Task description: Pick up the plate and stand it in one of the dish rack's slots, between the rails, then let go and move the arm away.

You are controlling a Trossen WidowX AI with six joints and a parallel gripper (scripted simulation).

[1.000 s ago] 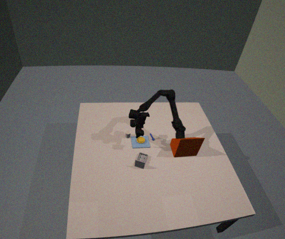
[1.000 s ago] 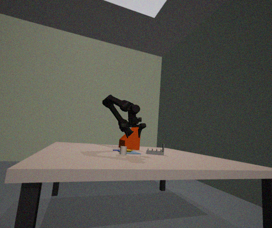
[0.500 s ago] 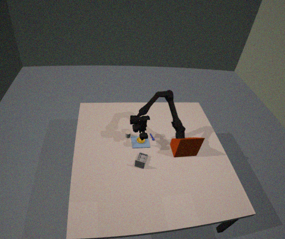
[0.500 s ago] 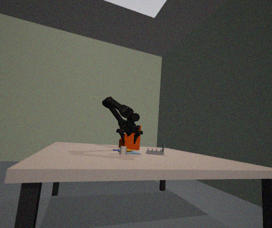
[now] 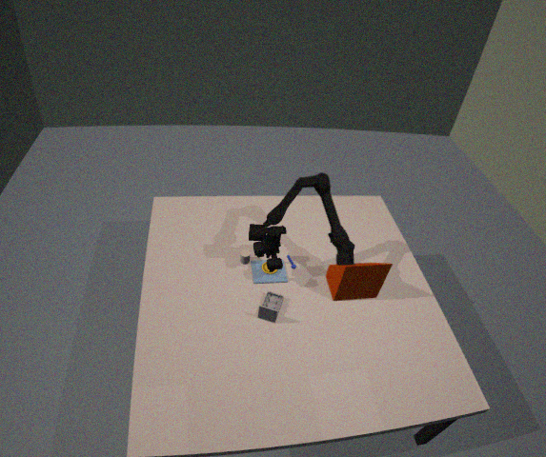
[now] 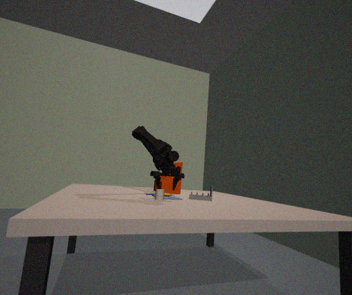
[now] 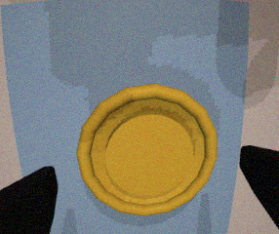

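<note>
Right now my gripper tip is 20 mm above the yellow plate. Also, from my gripper tip: light blue mat 40 mm below, 10 mm to the left; grey dish rack 200 mm to the left, 20 mm below, 10 mm ahead; small white cup 100 mm ahead, 60 mm to the right, 20 mm below.
</note>
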